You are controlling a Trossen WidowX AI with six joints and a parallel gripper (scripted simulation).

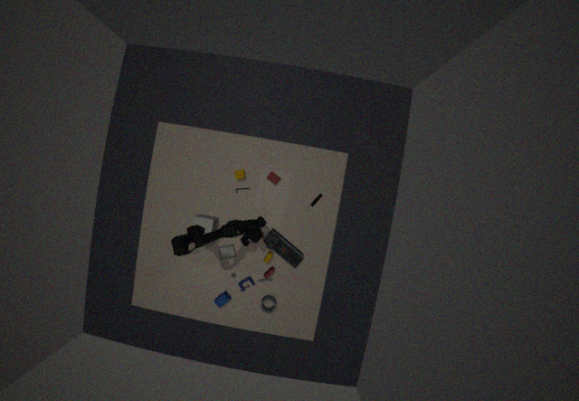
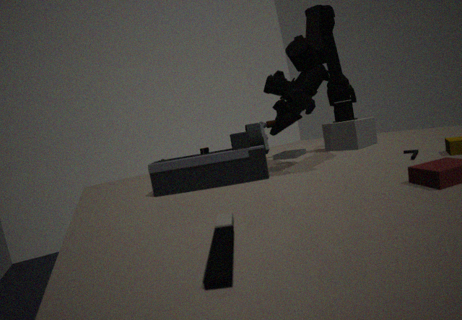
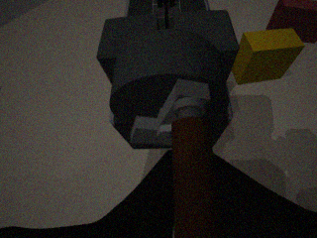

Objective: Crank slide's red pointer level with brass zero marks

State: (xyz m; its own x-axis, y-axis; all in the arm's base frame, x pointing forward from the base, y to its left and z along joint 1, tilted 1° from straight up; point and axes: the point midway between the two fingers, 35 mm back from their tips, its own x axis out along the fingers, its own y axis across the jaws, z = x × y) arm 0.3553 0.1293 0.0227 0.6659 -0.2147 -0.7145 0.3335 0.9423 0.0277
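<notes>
Right now my gripper tip is 3 cm below the brown crank handle and 2 cm past it. From my gripper tip the other things lie so: red pointer (15 cm ahead, 5 cm to the right, 1 cm below); then grey plate (22 cm to the right, 18 cm behind, 9 cm below); then blue piece (53 cm to the right, 10 cm behind, 7 cm below).
</notes>
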